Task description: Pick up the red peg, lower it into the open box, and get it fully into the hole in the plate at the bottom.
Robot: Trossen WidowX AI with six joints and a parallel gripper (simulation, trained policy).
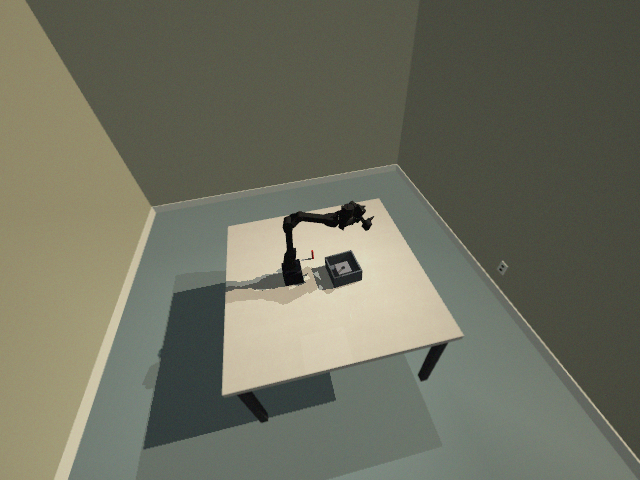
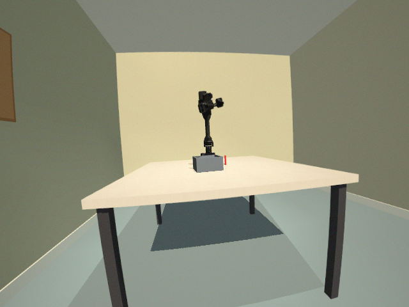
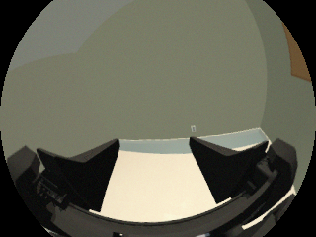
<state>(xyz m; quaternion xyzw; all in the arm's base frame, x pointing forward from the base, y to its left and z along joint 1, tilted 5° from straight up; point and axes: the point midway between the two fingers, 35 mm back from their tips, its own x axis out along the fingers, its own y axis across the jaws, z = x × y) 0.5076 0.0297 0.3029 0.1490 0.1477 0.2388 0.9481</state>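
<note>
My gripper tip is now 360 mm past the red peg, 80 mm to the right of it and 400 mm above it. The rest, counted from my gripper tip: plate (180 mm behind, 80 mm to the right, 390 mm below); then grey box (180 mm behind, 80 mm to the right, 410 mm below).
</note>
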